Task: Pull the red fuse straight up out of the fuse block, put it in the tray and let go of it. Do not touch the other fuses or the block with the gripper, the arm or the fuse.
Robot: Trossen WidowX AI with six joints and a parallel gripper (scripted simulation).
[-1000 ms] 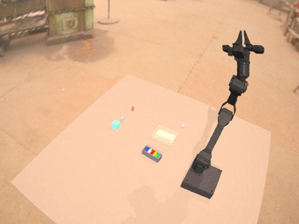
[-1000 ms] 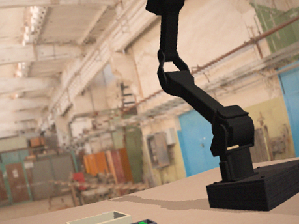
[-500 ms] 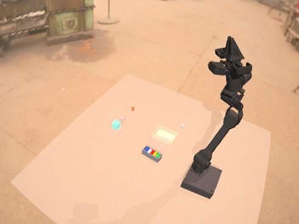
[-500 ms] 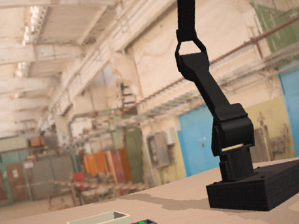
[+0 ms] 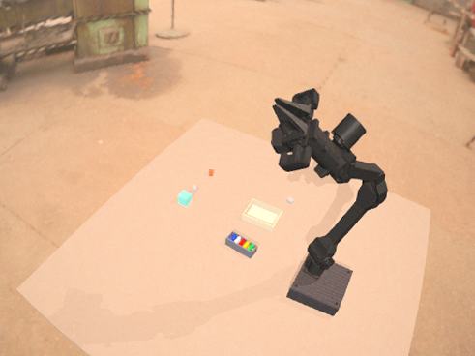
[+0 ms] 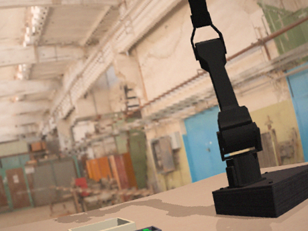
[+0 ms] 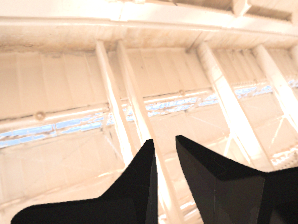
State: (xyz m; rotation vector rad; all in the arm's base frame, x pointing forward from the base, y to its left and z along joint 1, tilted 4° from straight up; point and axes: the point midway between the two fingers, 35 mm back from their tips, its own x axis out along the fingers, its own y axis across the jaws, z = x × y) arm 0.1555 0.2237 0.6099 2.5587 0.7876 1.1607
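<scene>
The red fuse lies 680 mm below my gripper tip, 160 mm to the right of it and 120 mm ahead of it. The rest, counted from my gripper tip: cyan cube: 680 mm below, 430 mm ahead, 200 mm to the right; cream tray: 700 mm below, 340 mm to the right, 150 mm ahead; orange block: 690 mm below, 450 mm ahead, 390 mm to the right.
</scene>
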